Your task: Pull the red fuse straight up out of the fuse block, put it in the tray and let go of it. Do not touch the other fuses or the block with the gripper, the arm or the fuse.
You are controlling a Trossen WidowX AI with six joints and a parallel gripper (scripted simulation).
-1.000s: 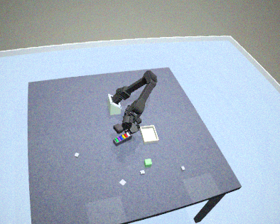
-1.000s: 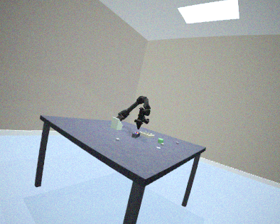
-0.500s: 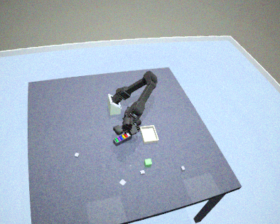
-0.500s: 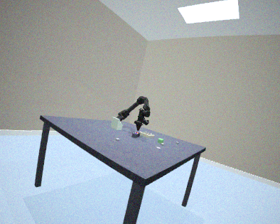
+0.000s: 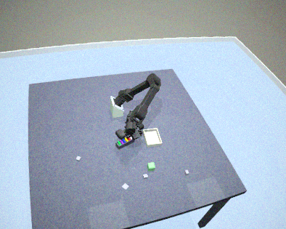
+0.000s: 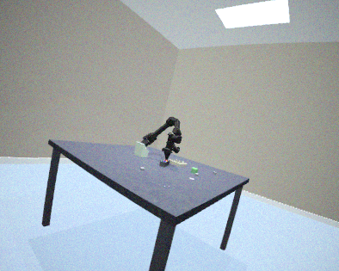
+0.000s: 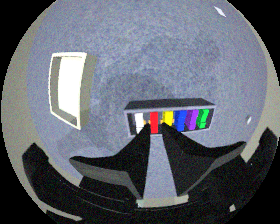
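My gripper tip is 10 mm short of the cream tray, 170 mm to the right of it and 40 mm above it.
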